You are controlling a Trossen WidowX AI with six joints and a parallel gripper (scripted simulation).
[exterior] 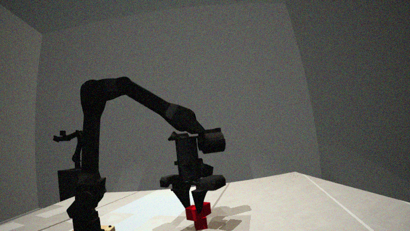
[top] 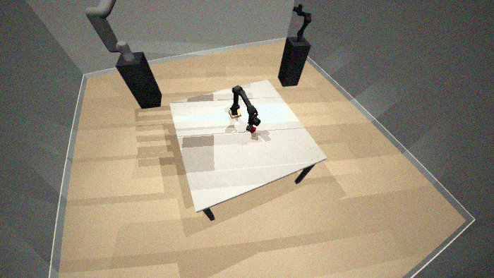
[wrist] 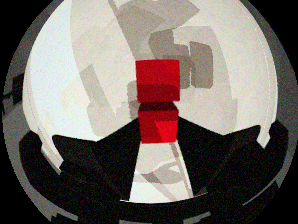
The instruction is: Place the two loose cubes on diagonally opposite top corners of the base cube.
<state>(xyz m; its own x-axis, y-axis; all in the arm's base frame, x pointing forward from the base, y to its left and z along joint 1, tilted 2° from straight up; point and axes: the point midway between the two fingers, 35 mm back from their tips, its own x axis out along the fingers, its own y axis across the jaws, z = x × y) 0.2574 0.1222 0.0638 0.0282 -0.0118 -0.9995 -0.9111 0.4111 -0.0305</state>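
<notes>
Now: gripper tip 2 cm short of the red cube and 4 cm to the right of it.
</notes>
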